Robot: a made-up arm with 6 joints. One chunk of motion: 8 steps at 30 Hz.
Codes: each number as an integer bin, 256 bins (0 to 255) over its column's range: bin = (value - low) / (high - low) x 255, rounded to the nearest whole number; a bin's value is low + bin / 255 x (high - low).
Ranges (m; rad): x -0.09..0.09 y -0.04..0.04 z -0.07..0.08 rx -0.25..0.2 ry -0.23..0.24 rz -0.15..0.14
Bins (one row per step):
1: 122 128 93 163 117 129
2: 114 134 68 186 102 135
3: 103 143 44 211 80 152
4: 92 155 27 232 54 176
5: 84 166 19 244 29 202
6: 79 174 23 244 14 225
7: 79 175 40 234 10 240
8: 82 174 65 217 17 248
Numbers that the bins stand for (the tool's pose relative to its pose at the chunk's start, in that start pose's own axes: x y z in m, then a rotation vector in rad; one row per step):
1: -0.0039 0.0002 -0.0153 0.0376 -0.0144 -0.0033
2: -0.0095 0.0020 -0.0300 0.0782 -0.0420 0.0035
3: -0.0173 0.0049 -0.0441 0.1224 -0.0825 0.0229
4: -0.0251 0.0086 -0.0541 0.1594 -0.1305 0.0502
5: -0.0307 0.0121 -0.0588 0.1806 -0.1765 0.0797
6: -0.0342 0.0146 -0.0565 0.1806 -0.2042 0.1059
7: -0.0342 0.0149 -0.0465 0.1629 -0.2116 0.1229
8: -0.0321 0.0146 -0.0318 0.1329 -0.1987 0.1320

